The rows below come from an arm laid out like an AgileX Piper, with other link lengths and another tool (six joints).
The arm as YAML. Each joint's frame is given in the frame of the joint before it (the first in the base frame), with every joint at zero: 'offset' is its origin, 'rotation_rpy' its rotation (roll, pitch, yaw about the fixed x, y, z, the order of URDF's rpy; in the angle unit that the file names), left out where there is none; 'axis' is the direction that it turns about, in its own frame. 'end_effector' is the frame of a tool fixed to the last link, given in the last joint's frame.
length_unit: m
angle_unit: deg
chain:
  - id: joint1
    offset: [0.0, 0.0, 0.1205]
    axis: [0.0, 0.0, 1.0]
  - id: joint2
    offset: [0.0, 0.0, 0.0]
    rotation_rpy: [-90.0, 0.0, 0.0]
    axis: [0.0, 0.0, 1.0]
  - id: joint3
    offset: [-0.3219, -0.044, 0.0]
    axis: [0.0, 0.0, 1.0]
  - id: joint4
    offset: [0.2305, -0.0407, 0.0]
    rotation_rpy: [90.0, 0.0, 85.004]
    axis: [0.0, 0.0, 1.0]
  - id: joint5
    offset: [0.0, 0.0, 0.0]
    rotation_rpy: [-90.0, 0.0, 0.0]
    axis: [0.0, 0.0, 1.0]
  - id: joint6
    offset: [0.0, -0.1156, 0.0]
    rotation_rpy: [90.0, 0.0, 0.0]
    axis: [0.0, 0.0, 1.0]
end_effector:
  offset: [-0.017, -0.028, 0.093]
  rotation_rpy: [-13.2, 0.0, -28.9]
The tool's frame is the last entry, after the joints.
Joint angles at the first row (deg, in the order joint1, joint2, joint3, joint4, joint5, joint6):
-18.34, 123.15, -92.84, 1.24, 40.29, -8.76
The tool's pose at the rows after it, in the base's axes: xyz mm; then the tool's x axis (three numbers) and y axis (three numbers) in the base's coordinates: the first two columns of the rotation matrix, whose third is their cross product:
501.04 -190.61 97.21 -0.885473 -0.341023 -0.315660 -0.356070 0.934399 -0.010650
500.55 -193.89 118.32 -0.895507 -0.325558 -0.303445 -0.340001 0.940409 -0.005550
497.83 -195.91 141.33 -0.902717 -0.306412 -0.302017 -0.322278 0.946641 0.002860
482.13 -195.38 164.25 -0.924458 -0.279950 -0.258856 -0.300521 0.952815 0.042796
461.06 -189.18 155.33 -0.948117 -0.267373 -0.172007 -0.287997 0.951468 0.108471
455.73 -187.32 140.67 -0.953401 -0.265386 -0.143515 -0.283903 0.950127 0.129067
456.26 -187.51 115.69 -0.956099 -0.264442 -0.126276 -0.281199 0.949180 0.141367
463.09 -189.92 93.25 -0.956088 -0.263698 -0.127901 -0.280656 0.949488 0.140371
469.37 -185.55 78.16 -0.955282 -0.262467 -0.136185 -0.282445 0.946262 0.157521
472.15 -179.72 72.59 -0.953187 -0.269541 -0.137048 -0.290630 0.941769 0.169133
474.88 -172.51 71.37 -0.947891 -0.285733 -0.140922 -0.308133 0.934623 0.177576
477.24 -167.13 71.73 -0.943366 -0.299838 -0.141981 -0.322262 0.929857 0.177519
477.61 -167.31 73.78 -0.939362 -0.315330 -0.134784 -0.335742 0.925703 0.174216
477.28 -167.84 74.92 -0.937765 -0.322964 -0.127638 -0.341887 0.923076 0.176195
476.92 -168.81 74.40 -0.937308 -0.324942 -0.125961 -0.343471 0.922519 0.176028
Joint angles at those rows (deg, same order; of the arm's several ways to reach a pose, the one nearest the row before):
-18.34, 123.86, -93.41, 0.83, 41.67, -8.76
-18.44, 123.17, -97.80, 0.00, 47.50, -7.41
-18.71, 122.07, -101.64, 0.00, 52.81, -6.53
-19.18, 120.65, -105.99, 0.00, 62.01, -5.72
-19.29, 120.60, -105.71, 0.00, 68.06, -5.54
-19.29, 121.19, -103.70, 0.00, 67.49, -5.54
-19.29, 122.98, -101.19, 0.00, 64.40, -5.54
-19.29, 125.37, -100.20, 0.00, 60.90, -5.49
-19.01, 127.15, -100.07, 1.23, 59.18, -5.75
-18.52, 127.79, -100.07, 1.91, 58.89, -6.05
-17.91, 127.91, -100.08, 2.61, 58.89, -6.77
-17.28, 127.92, -100.19, 2.68, 58.95, -7.03
-17.21, 127.97, -100.83, 2.33, 59.79, -7.68
-17.26, 128.10, -101.46, 2.21, 60.70, -8.13
-17.37, 128.16, -101.45, 2.17, 60.72, -8.34

